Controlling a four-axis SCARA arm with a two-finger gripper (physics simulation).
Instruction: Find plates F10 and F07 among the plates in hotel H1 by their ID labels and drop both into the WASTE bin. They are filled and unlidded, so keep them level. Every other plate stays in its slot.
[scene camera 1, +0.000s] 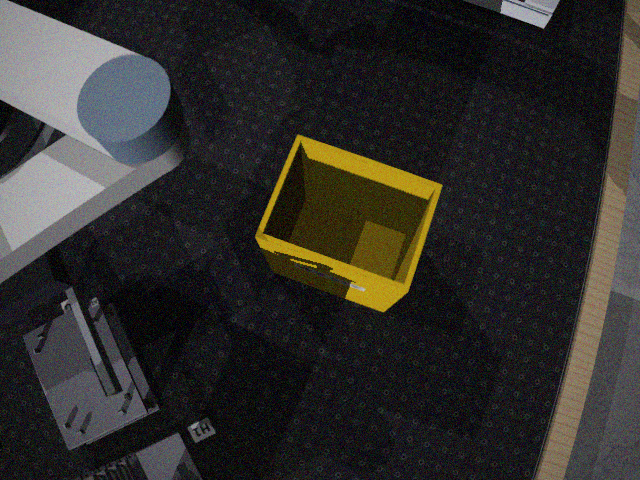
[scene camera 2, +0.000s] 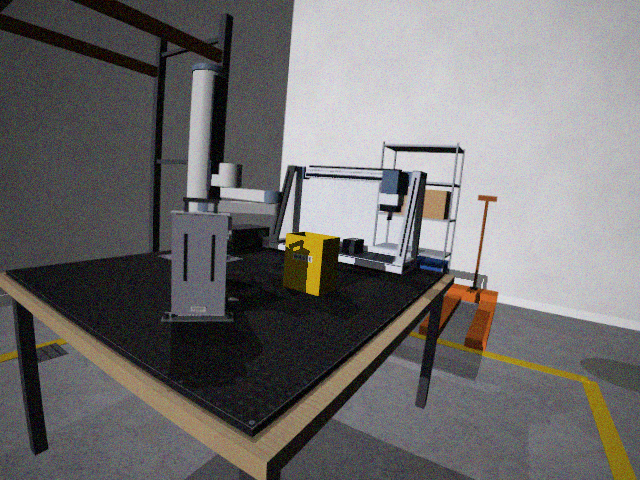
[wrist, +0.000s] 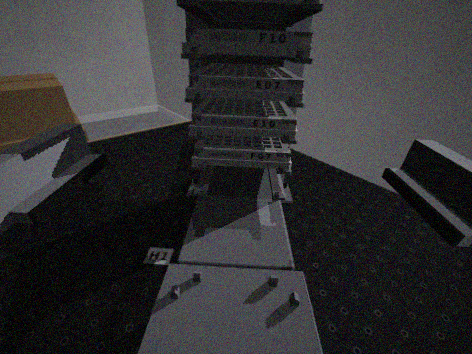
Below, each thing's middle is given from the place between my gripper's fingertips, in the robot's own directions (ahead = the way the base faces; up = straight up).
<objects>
I see my gripper 150 mm short of the hotel H1 (scene camera 2: 198, 291), 140 mm to the left of it and 50 mm above it.
</objects>
